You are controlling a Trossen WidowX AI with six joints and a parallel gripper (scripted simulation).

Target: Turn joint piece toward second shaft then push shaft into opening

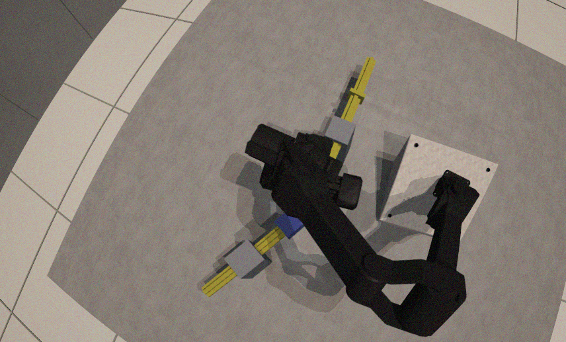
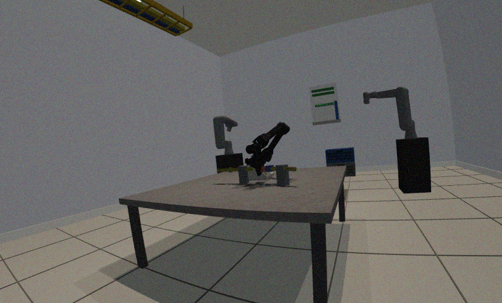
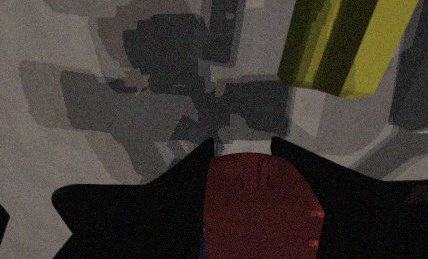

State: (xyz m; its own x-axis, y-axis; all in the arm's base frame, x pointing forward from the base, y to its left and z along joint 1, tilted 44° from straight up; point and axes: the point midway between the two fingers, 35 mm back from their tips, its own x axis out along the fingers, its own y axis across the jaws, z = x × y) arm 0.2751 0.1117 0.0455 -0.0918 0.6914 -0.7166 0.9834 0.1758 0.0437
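My gripper tip is 40 mm below the dark red joint piece and 20 mm to the right of it.
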